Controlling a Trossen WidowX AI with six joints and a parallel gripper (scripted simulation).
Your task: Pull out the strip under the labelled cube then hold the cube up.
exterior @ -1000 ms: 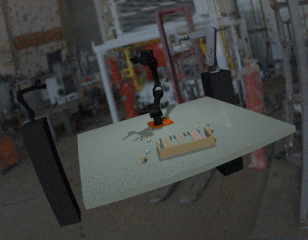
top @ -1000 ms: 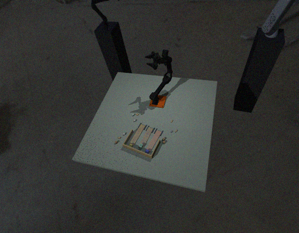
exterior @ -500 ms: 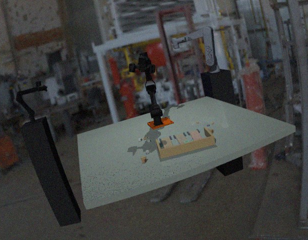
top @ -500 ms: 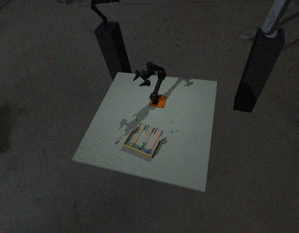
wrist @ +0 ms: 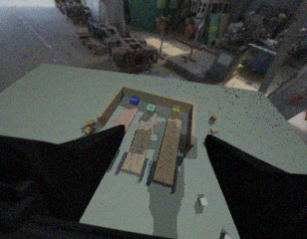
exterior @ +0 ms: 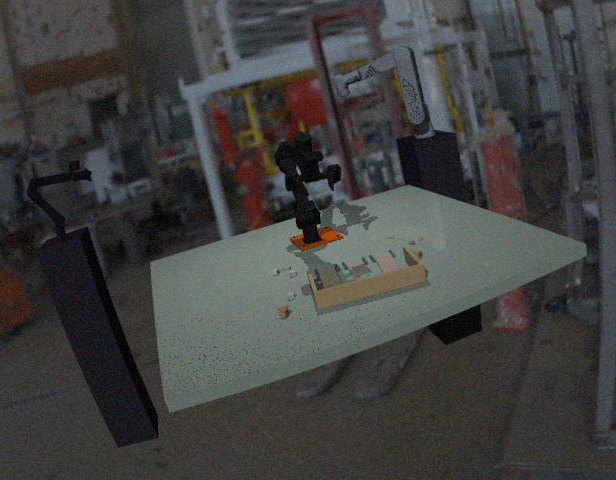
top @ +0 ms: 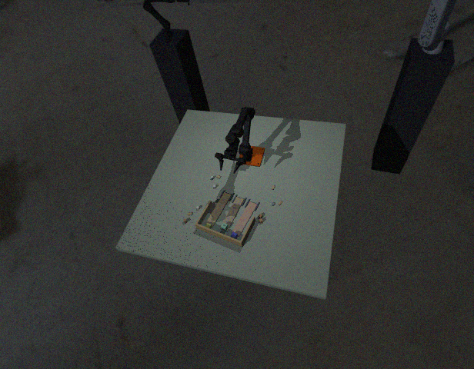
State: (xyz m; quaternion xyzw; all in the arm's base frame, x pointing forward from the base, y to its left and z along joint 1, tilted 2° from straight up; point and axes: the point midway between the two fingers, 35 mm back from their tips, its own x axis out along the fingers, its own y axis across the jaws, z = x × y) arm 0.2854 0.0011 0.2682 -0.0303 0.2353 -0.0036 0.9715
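The pink strip lies 15 cm ahead of my gripper tip, 13 cm to the left of it and 25 cm below it.
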